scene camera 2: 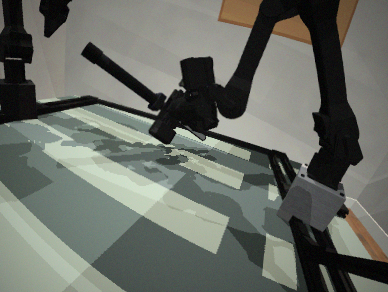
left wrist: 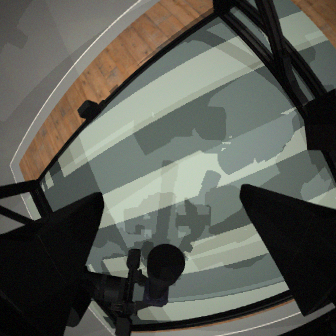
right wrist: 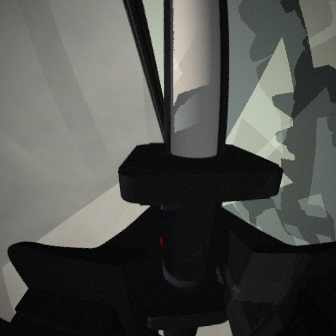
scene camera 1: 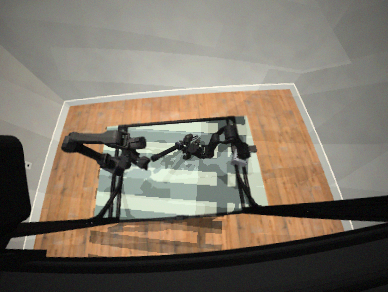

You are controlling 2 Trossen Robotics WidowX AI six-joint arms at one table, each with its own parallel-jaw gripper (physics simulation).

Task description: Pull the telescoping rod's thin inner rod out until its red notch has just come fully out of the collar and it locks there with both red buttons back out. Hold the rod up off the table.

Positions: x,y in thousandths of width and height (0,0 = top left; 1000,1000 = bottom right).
Scene:
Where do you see a telescoping rod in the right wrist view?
567,567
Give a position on a telescoping rod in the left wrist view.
493,781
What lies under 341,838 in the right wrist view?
My right gripper.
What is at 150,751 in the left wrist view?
My left gripper.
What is my left gripper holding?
Nothing.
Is my left gripper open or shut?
Open.

